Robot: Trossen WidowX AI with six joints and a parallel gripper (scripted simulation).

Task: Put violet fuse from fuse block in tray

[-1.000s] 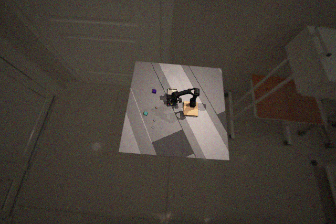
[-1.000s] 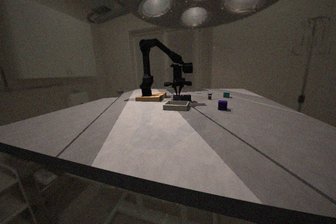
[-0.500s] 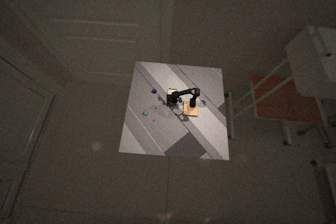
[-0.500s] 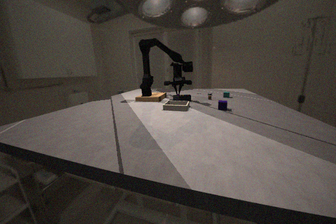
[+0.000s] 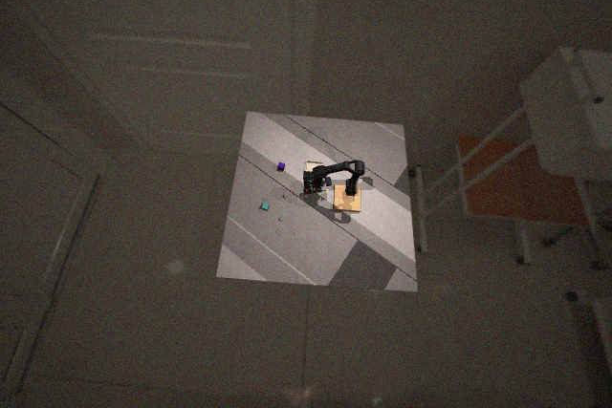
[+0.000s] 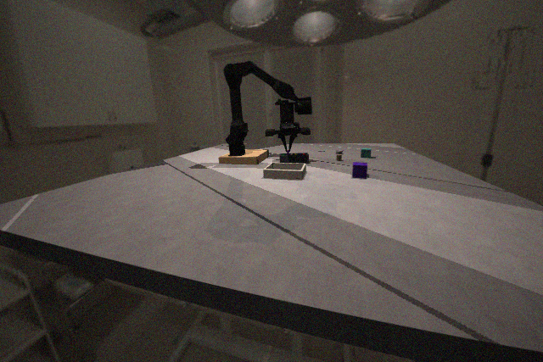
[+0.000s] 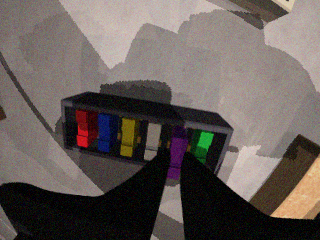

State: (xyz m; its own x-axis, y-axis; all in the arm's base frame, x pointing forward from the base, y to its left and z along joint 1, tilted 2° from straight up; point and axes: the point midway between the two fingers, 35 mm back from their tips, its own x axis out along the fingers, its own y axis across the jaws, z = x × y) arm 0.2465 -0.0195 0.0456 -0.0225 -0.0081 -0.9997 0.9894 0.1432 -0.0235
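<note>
Right now the tray is 17 cm to the right of my gripper tip, 5 cm below it and 1 cm ahead of it. Also, from my gripper tip: violet fuse 1 cm below; then brown piece 22 cm ahead, 6 cm to the left, 4 cm below; then purple cube 26 cm ahead, 18 cm to the right, 3 cm below.
</note>
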